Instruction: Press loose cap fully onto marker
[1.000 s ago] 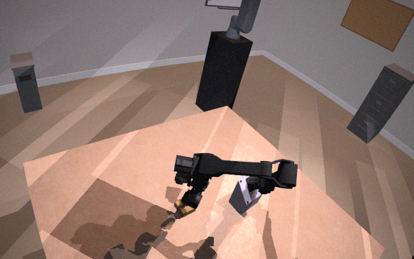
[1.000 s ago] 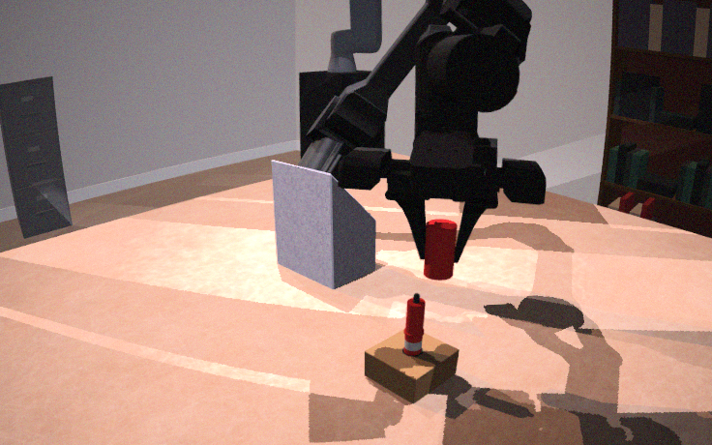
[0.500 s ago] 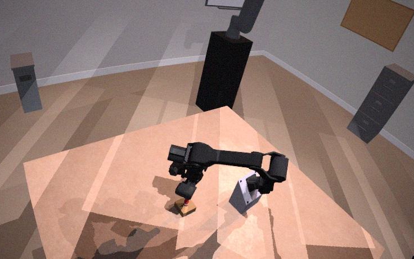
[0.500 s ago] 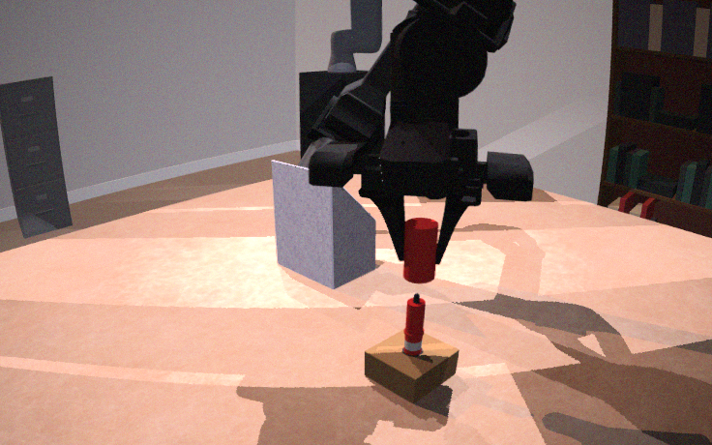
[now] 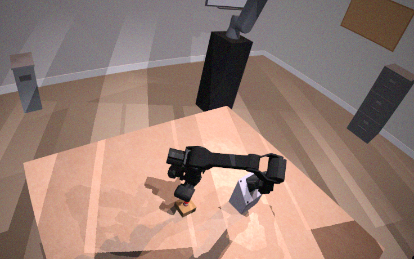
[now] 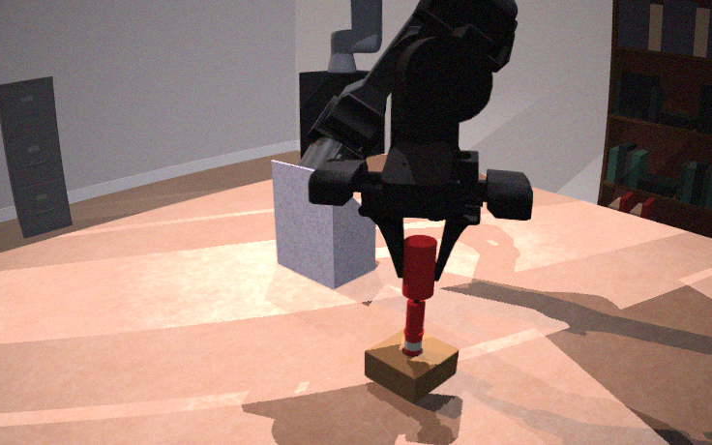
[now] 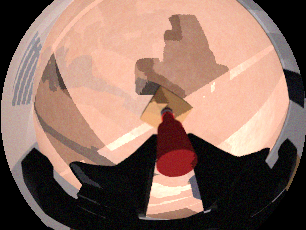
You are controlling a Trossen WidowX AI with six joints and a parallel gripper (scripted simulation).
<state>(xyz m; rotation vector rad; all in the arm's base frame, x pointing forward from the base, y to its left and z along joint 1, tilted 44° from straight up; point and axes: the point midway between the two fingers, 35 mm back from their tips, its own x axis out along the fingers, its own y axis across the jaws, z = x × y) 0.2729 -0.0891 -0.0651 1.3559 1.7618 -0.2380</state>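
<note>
Now: the red cap 10 mm above my gripper tip.
</note>
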